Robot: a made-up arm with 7 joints. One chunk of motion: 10 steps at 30 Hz.
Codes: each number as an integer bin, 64 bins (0 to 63) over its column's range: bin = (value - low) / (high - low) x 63, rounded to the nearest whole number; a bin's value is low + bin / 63 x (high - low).
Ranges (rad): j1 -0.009..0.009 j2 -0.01..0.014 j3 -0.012..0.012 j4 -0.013..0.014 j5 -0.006..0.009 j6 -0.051..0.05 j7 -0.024..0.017
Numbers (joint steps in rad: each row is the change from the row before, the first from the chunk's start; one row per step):
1: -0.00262 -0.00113 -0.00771 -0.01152 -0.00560 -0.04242 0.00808
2: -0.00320 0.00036 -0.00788 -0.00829 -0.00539 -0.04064 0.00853
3: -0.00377 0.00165 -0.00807 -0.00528 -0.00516 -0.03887 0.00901
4: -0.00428 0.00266 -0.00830 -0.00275 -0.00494 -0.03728 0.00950
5: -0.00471 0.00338 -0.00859 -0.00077 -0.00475 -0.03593 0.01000
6: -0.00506 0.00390 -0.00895 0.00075 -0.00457 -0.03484 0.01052
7: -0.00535 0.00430 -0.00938 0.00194 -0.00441 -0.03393 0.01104
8: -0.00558 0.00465 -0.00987 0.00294 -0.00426 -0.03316 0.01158
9: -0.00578 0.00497 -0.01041 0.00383 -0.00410 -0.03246 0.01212
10: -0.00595 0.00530 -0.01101 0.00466 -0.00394 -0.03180 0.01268
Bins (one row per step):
1: 22 23 11 3 2 5 49
2: 20 27 11 11 3 6 50
3: 18 31 10 18 4 8 51
4: 17 33 10 24 4 9 51
5: 15 35 9 29 5 9 52
6: 14 36 8 32 6 10 53
7: 13 38 7 35 7 11 54
8: 12 38 6 37 7 11 55
9: 11 39 4 39 8 12 56
10: 11 40 3 41 9 12 56

